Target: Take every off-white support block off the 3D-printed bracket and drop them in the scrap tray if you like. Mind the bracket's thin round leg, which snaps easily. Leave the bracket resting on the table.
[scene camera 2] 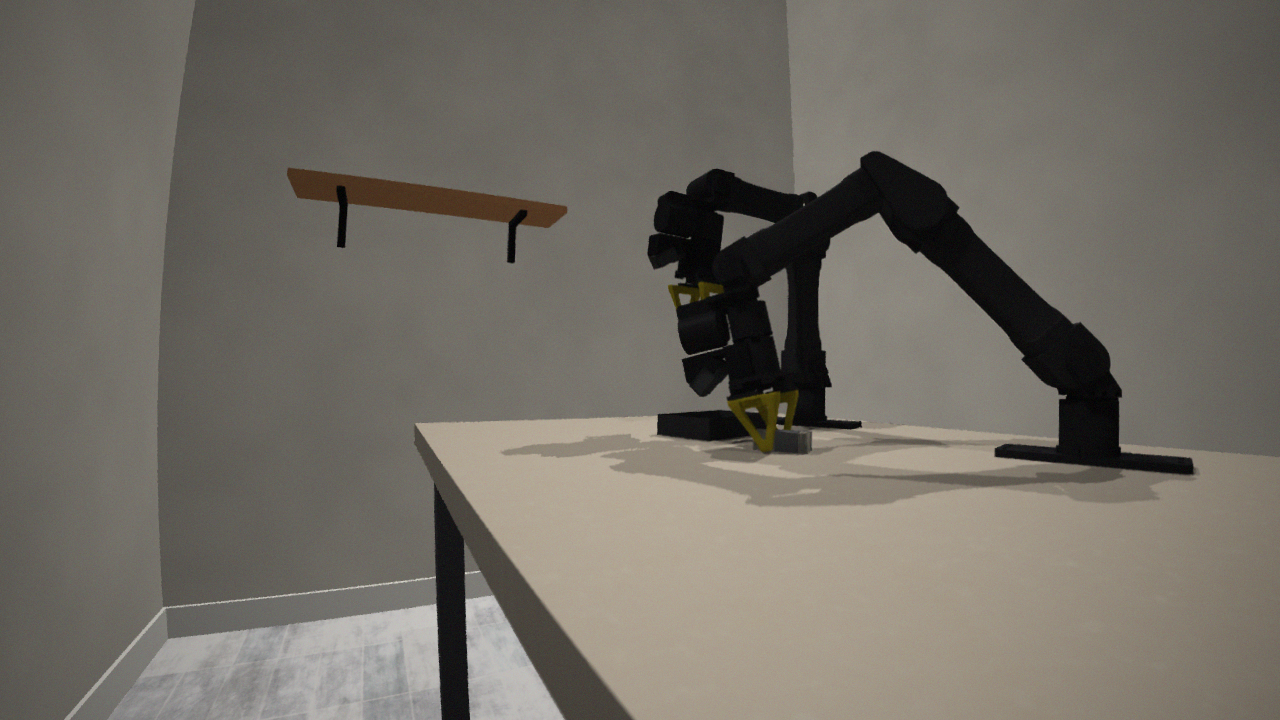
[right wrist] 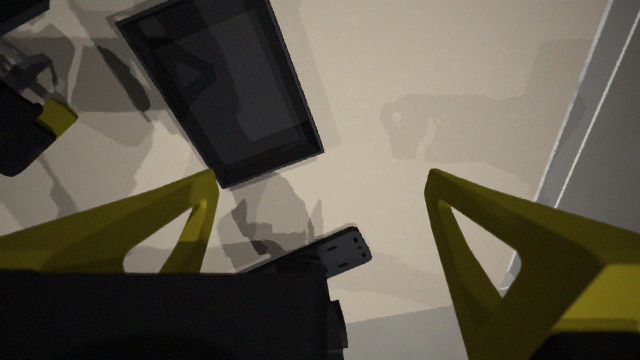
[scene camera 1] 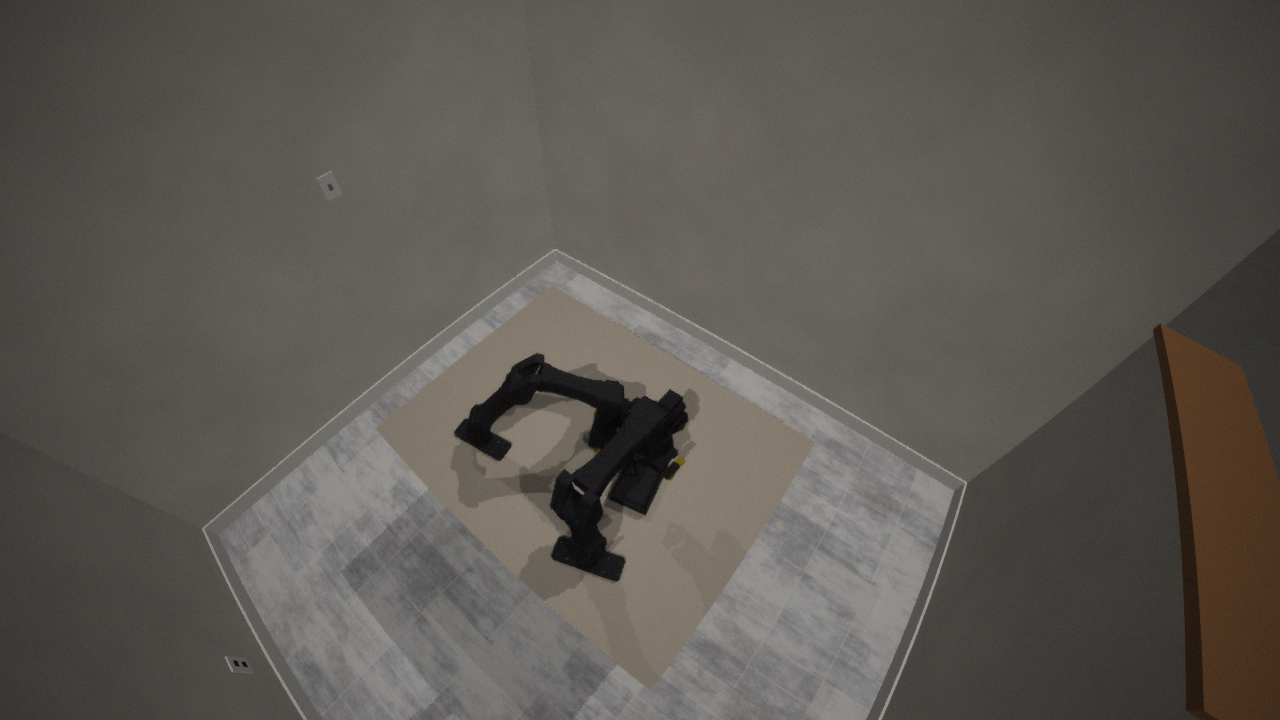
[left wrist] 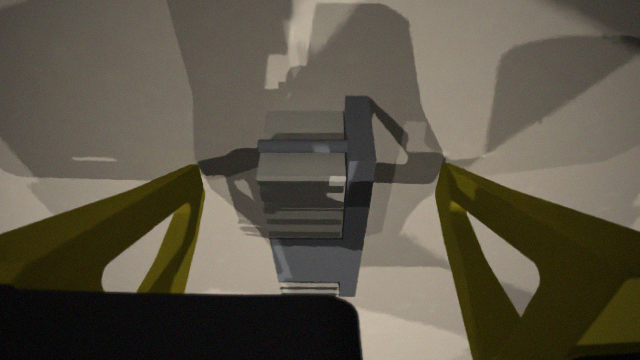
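The blue-grey bracket [left wrist: 360, 130] [scene camera 2: 794, 440] rests on the table. Its thin round leg [left wrist: 300, 146] runs across from the upright wall, between a far off-white block [left wrist: 305, 121] and a nearer off-white block [left wrist: 300, 168]. A ridged off-white block [left wrist: 305, 223] sits nearer the plate, and another ridged off-white piece [left wrist: 310, 288] shows at the near end, partly hidden. My left gripper [left wrist: 320, 178] [scene camera 2: 777, 437] is open and low, its fingers on either side of the bracket with gaps. My right gripper [right wrist: 321, 180] is open and empty, high up.
The black scrap tray [right wrist: 265, 157] [scene camera 2: 683, 425] [scene camera 1: 629, 503] stands near the bracket, with no block visible inside. The right arm's base plate [right wrist: 345, 250] is close to the tray. The two arms are close together above the table in scene camera 1.
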